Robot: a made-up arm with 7 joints.
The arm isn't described. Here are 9 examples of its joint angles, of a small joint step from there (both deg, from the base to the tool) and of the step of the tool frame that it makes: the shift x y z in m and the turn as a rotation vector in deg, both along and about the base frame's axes.
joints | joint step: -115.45 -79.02 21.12 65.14 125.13 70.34 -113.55 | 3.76 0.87 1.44 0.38 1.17 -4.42 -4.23
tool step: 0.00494 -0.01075 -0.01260 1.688 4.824 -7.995
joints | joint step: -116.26 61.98 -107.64 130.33 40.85 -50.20 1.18 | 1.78 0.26 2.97 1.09 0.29 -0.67 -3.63
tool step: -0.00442 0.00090 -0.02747 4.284 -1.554 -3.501
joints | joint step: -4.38 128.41 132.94 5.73 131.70 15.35 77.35 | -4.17 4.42 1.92 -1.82 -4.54 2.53 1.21
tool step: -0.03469 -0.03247 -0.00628 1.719 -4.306 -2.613
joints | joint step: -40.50 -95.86 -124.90 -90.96 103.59 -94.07 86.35 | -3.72 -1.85 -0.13 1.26 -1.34 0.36 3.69
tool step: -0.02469 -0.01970 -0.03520 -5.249 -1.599 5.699
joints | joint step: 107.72 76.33 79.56 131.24 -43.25 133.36 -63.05 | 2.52 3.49 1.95 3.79 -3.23 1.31 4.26
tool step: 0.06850 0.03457 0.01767 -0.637 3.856 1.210
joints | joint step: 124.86 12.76 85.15 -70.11 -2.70 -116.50 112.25 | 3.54 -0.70 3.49 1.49 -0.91 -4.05 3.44
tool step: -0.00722 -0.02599 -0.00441 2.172 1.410 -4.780
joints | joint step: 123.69 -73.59 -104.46 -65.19 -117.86 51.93 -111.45 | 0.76 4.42 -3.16 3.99 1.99 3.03 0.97
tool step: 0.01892 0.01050 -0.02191 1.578 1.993 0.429
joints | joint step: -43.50 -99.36 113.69 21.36 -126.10 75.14 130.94 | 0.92 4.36 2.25 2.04 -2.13 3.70 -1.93
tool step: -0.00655 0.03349 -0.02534 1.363 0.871 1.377
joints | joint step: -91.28 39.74 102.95 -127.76 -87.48 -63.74 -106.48 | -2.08 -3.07 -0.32 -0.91 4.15 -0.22 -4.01
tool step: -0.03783 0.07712 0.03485 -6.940 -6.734 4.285
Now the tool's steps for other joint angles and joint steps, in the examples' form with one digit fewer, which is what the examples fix.
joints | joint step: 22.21 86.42 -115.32 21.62 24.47 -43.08 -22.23 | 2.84 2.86 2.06 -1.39 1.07 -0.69 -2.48
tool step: 0.0263 -0.0072 -0.0196 0.08 -1.82 -0.94
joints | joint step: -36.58 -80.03 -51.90 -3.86 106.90 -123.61 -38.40 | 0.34 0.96 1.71 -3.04 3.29 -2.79 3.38
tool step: 0.0139 -0.0003 -0.0005 -0.11 -0.34 -0.19
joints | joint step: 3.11 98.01 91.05 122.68 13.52 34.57 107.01 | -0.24 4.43 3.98 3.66 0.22 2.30 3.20
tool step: -0.0133 0.0505 0.0302 -1.74 -5.41 5.41
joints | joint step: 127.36 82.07 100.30 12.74 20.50 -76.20 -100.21 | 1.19 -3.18 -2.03 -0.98 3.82 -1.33 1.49
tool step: -0.0277 0.0052 -0.0067 -1.01 -2.21 -3.55
